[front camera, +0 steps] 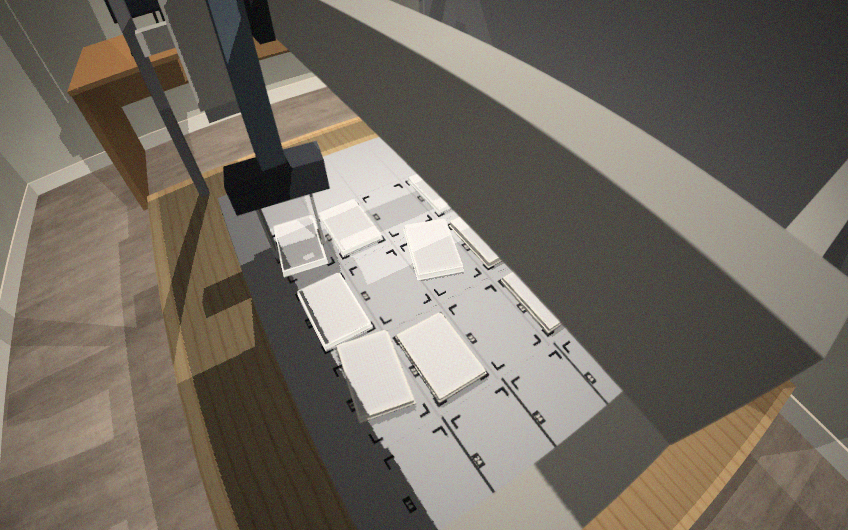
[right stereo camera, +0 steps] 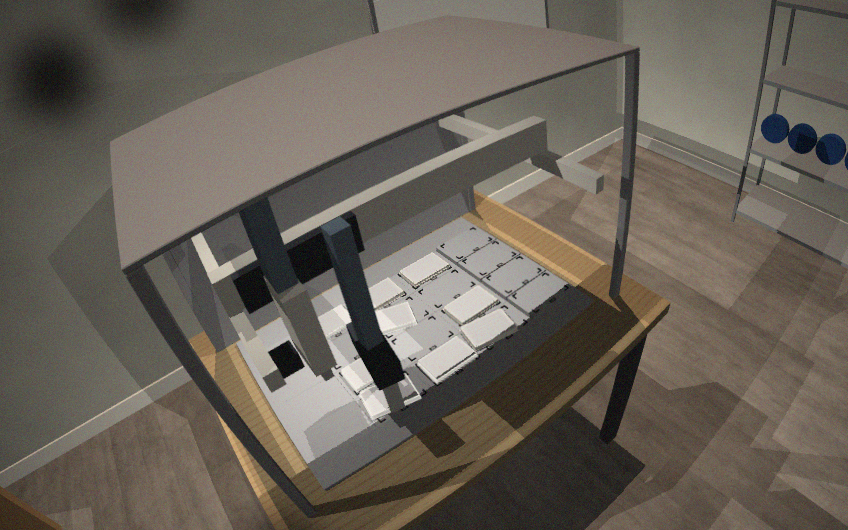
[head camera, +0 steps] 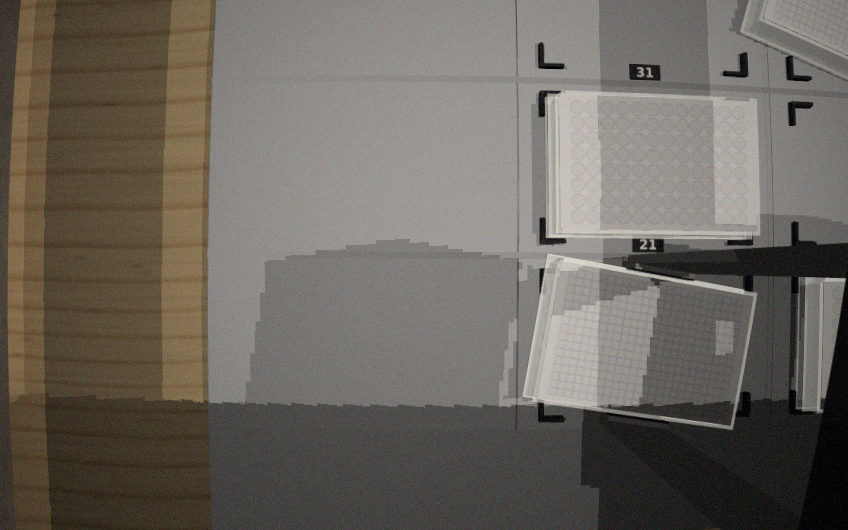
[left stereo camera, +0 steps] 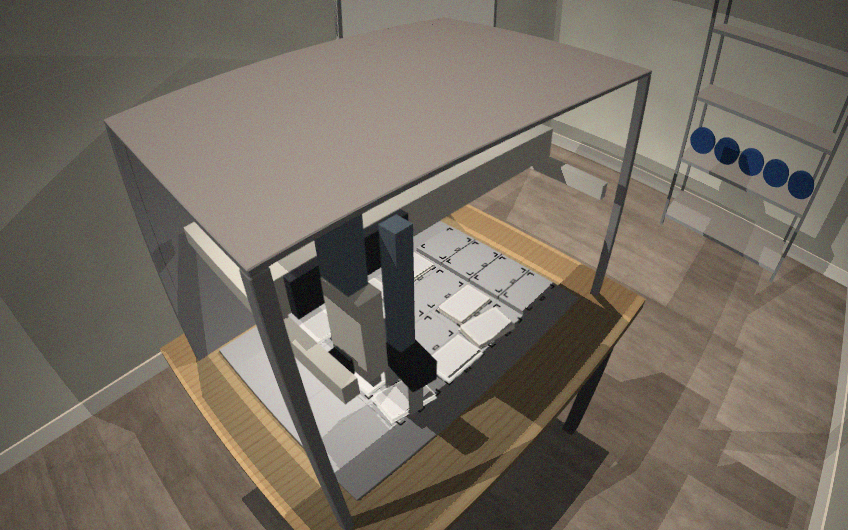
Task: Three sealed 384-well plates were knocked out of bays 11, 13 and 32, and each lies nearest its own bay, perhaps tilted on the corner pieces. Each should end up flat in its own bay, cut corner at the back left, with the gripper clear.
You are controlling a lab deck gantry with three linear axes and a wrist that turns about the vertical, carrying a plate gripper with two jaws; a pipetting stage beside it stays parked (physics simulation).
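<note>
The bay 11 plate, a clear-lidded 384-well plate, lies turned a little clockwise in the head view, overhanging its corner pieces. My gripper is low over it, its jaws turned with the plate and against both long edges. The bay 13 plate lies askew, one end close against the neighbouring plate in bay 12. The bay 32 plate lies turned across its corner pieces. The cut corners are too small to tell.
A round-well plate sits in bay 21, close behind the gripped plate. Other plates sit in bay 12 and bay 23. More stand along the back row. The parked pipetting stage hangs beside the gripper.
</note>
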